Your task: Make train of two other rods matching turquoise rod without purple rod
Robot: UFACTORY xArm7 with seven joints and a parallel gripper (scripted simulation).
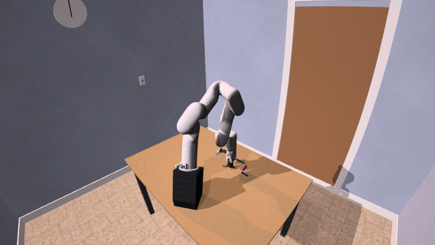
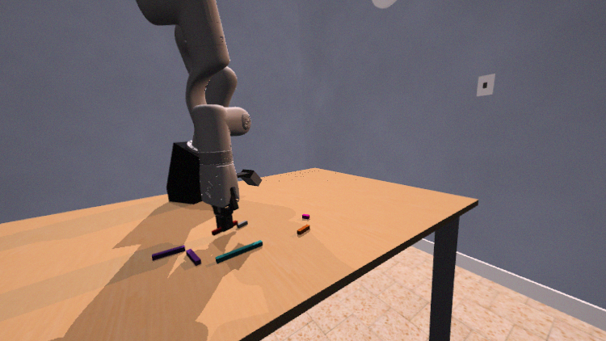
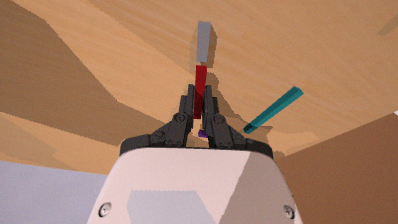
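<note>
Now: the grey rod 50 mm to the left of my hand, 30 mm below it and 20 mm behind it. The rest, counted from my hand: orange rod 160 mm to the left, 120 mm ahead, 30 mm below; then turquoise rod 110 mm ahead, 30 mm below; then red rod 20 mm below.
</note>
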